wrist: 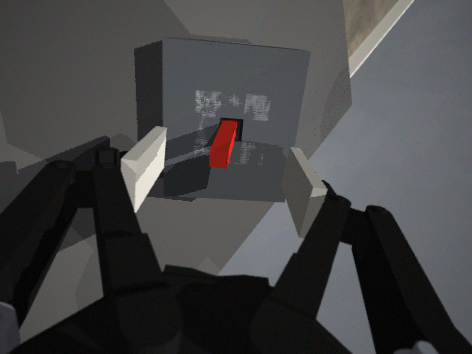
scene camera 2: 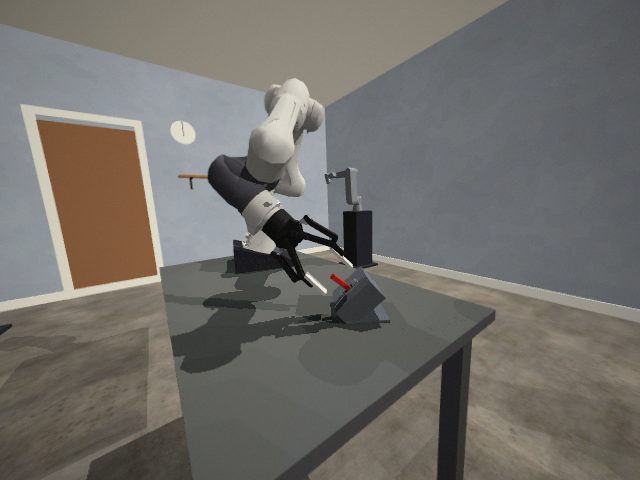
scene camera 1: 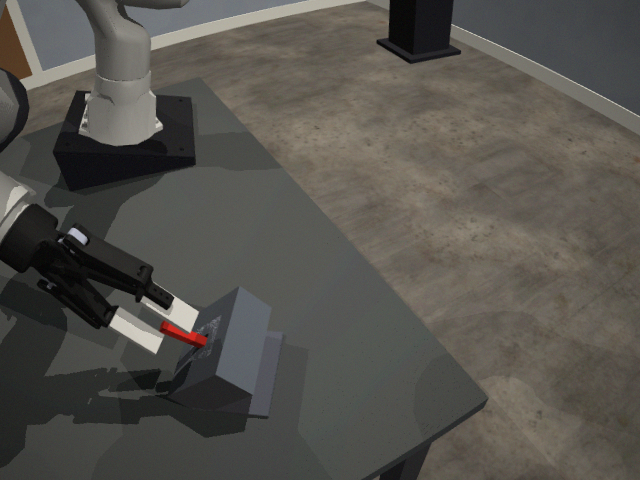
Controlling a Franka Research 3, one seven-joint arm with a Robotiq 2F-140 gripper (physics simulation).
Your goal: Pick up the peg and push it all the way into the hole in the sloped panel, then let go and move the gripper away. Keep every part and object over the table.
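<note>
The red peg (scene camera 1: 183, 334) (scene camera 2: 340, 281) (wrist: 224, 145) stands out of the sloped panel (scene camera 1: 199, 356) (scene camera 2: 356, 302) (wrist: 270, 70), with its far end at the square hole (wrist: 239, 131). A long part of it shows outside, and it leans slightly in the wrist view. Dark gaps of the hole show beside and above the peg; how deep its end sits is hidden. My gripper (scene camera 1: 175, 333) (scene camera 2: 339, 280) (wrist: 226, 157) is open, its pale fingertips standing wide on both sides of the peg, apart from it, close in front of the panel.
The panel block stands on the dark table (scene camera 1: 330, 289) (scene camera 2: 248, 403), with a flat base (scene camera 1: 268, 372) behind it. The table's right edge and front corner lie beyond the block in scene camera 1. The arm's black mount (scene camera 1: 124, 162) is at the back of the table.
</note>
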